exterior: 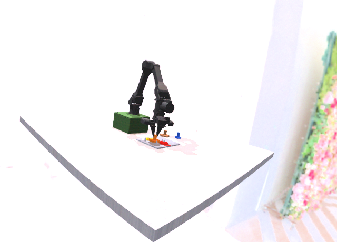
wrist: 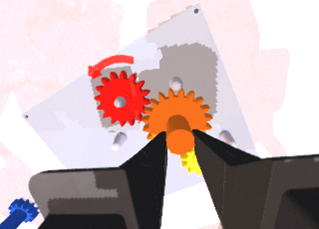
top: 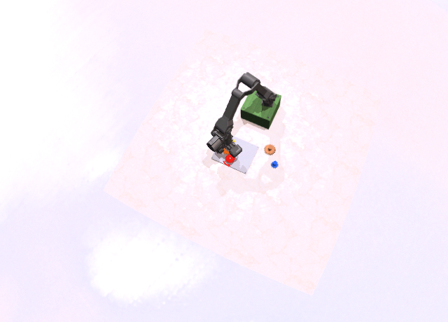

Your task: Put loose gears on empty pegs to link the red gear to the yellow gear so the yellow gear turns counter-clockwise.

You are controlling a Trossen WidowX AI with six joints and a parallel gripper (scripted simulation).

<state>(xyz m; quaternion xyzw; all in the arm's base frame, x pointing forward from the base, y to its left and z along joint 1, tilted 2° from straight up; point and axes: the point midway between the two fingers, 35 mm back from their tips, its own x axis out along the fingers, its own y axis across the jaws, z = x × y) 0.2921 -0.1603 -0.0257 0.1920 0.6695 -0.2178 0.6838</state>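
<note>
My gripper tip is now 10 mm above the orange gear. From my gripper tip the other things lie so: yellow gear 50 mm behind, 10 mm to the left, 30 mm below; brown gear 60 mm behind, 220 mm to the left, 30 mm below; red gear 50 mm ahead, 30 mm to the left, 30 mm below.
</note>
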